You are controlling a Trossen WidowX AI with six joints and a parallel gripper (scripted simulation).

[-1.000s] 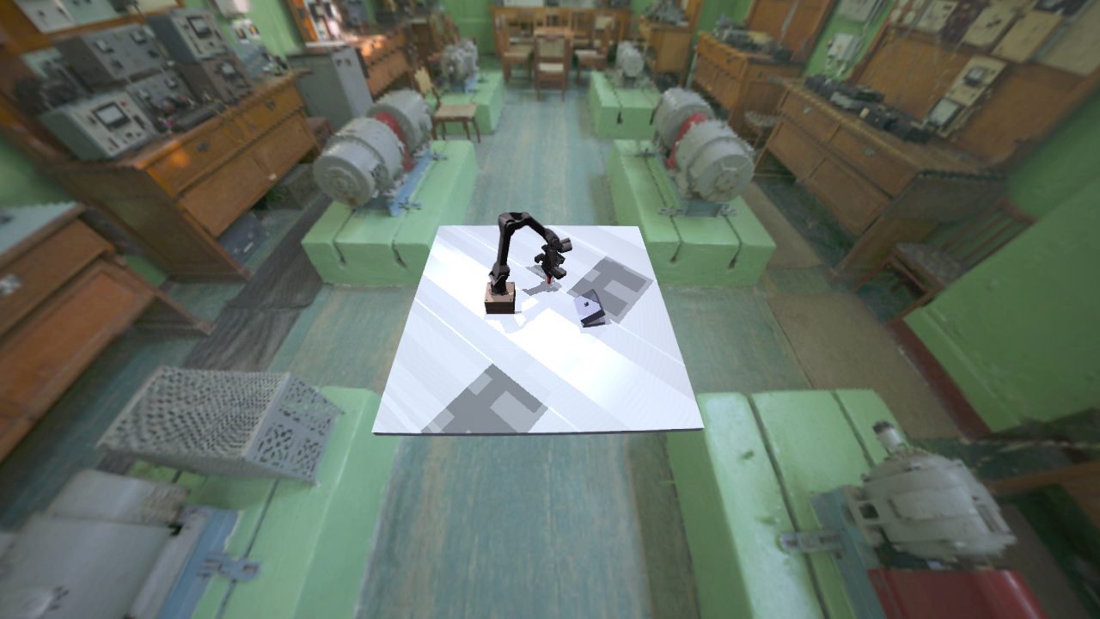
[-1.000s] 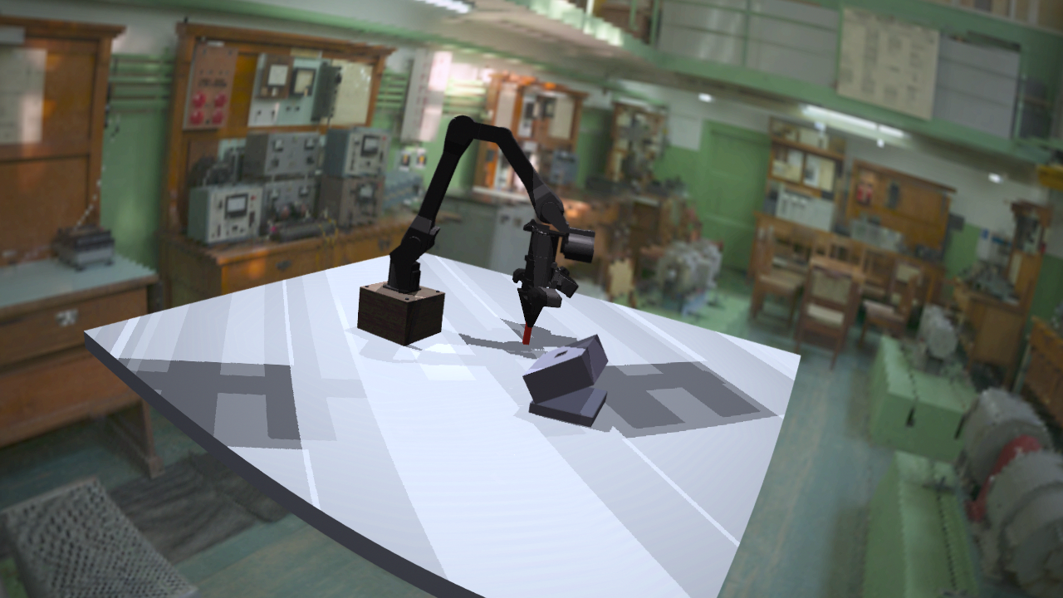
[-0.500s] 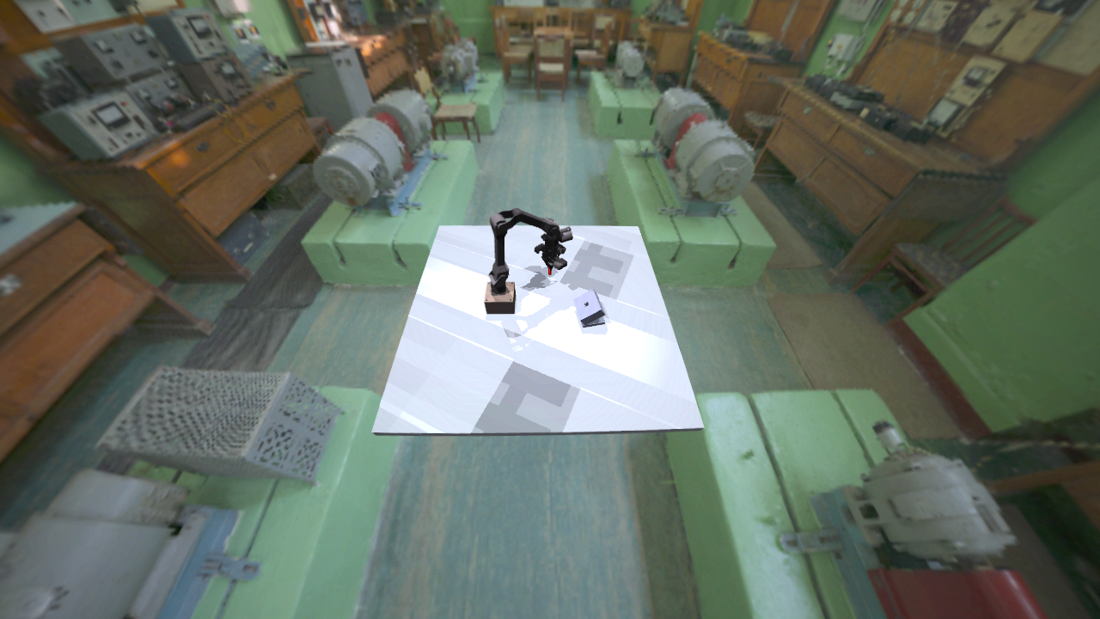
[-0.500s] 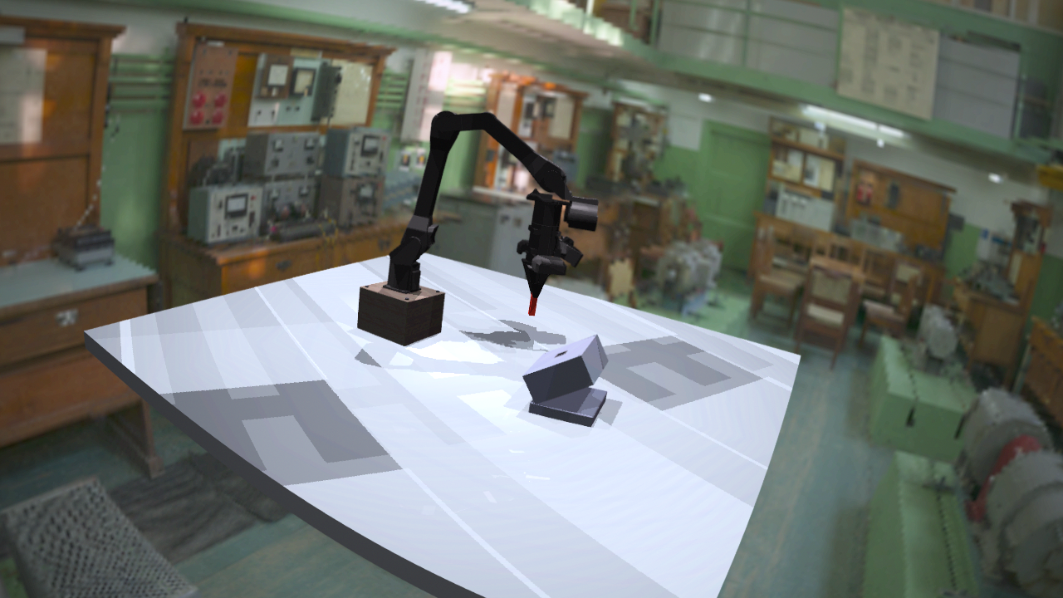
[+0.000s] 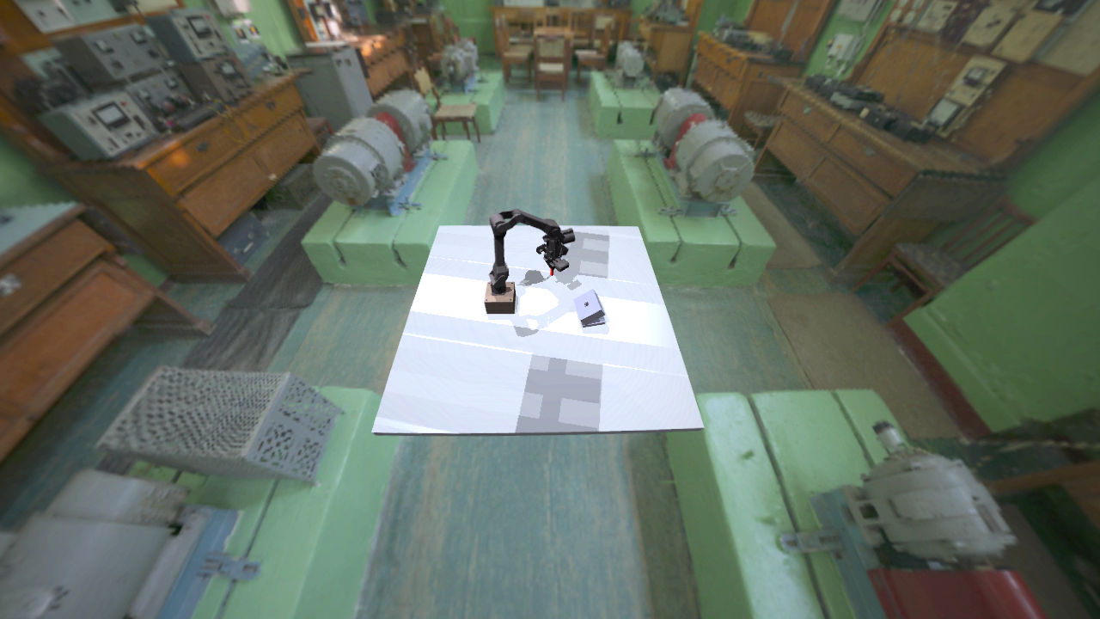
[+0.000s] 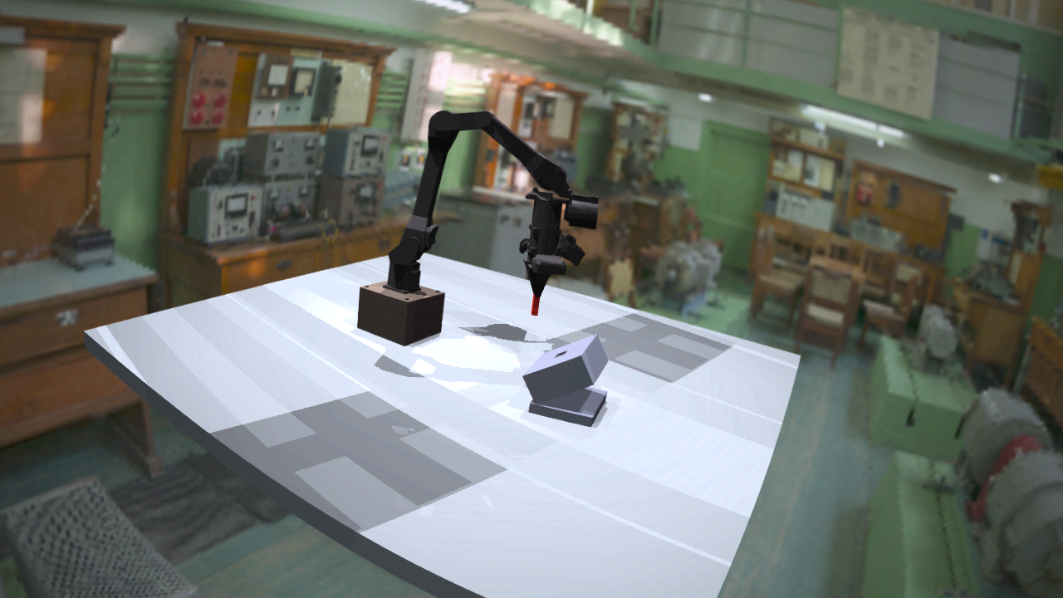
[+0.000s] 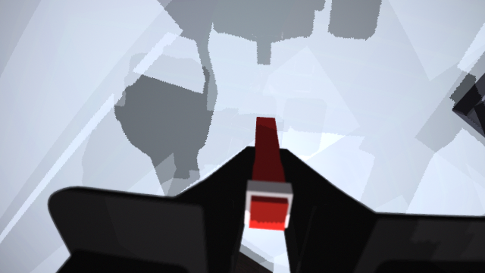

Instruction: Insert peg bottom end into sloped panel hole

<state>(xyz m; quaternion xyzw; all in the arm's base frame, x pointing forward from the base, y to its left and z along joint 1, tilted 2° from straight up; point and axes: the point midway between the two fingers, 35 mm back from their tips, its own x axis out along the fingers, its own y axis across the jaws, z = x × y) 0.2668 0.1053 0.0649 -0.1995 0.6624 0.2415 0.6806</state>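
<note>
Now: gripper tip 170 mm short of the panel block, 210 mm to the left of it and 50 mm above it. The rest, counted from my gripper tip: red square peg (20 mm above); then flat foot plate (180 mm ahead, 210 mm to the right, 110 mm below).
</note>
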